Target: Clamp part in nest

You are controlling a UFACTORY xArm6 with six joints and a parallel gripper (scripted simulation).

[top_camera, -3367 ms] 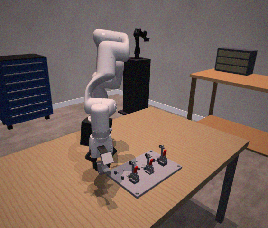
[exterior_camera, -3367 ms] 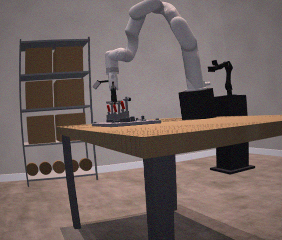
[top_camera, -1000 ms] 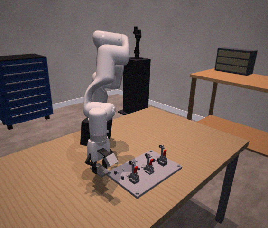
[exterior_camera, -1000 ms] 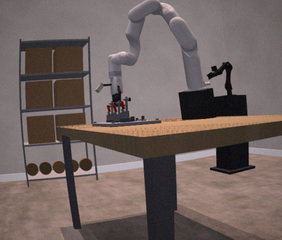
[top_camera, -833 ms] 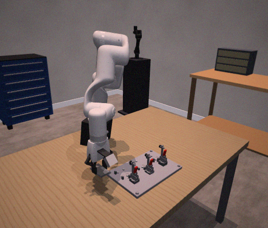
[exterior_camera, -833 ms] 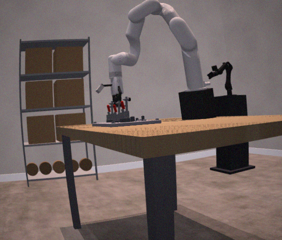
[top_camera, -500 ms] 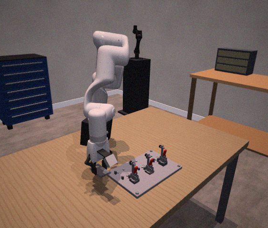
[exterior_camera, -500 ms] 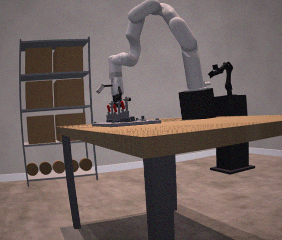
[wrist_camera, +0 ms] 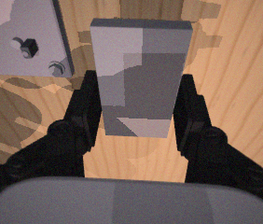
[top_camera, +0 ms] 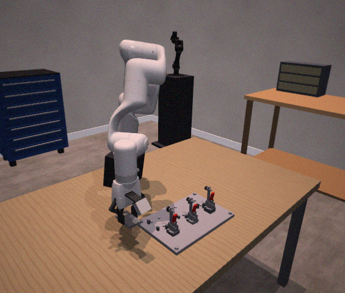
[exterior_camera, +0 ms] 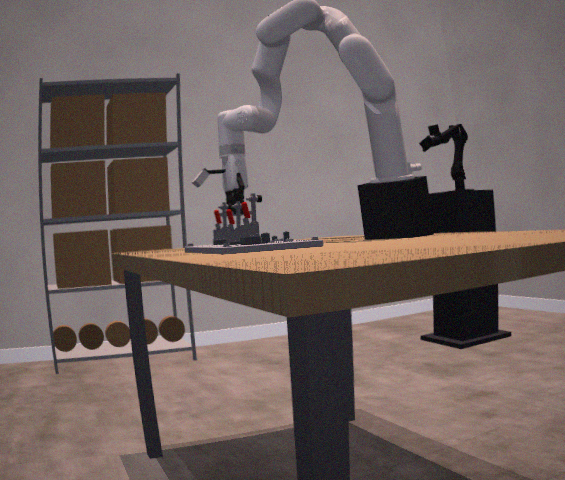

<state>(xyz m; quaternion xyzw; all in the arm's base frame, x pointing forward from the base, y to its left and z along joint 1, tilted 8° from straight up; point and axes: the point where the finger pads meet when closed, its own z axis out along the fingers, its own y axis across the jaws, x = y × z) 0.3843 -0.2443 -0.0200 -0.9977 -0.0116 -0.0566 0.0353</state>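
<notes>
Now: the grey fixture plate 50 mm ahead of my hand, 250 mm to the left of it and 100 mm below it. The rest, counted from my hand: grey block part: 20 mm below.
</notes>
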